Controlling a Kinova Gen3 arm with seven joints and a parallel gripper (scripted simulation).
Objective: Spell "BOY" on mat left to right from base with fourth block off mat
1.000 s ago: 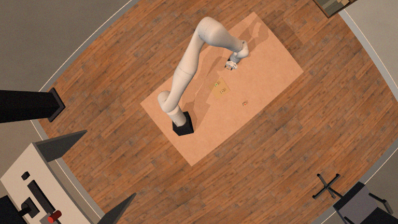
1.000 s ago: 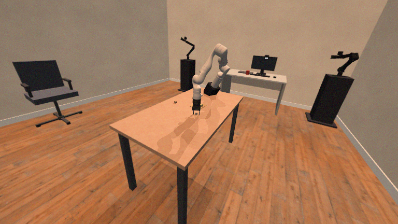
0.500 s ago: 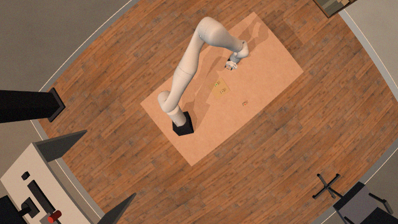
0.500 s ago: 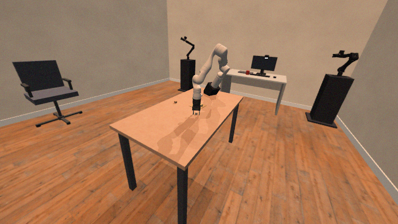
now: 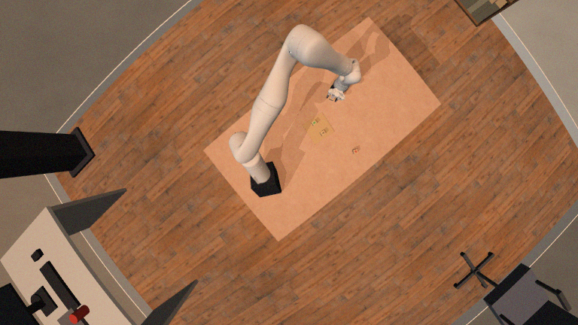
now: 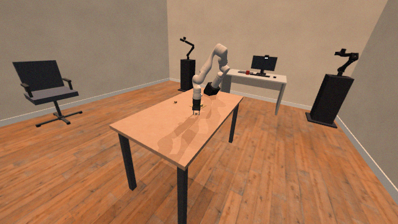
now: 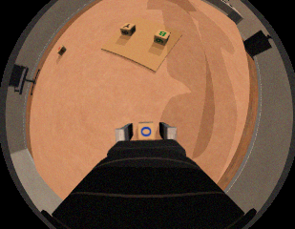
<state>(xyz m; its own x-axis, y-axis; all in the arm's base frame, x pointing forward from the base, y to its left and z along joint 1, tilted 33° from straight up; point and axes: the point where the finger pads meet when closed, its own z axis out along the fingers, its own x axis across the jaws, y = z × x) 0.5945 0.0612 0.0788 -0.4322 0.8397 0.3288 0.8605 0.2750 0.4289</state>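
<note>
Right now the mat is 18 cm behind my hand, 9 cm to the right of it and 2 cm below it.
</note>
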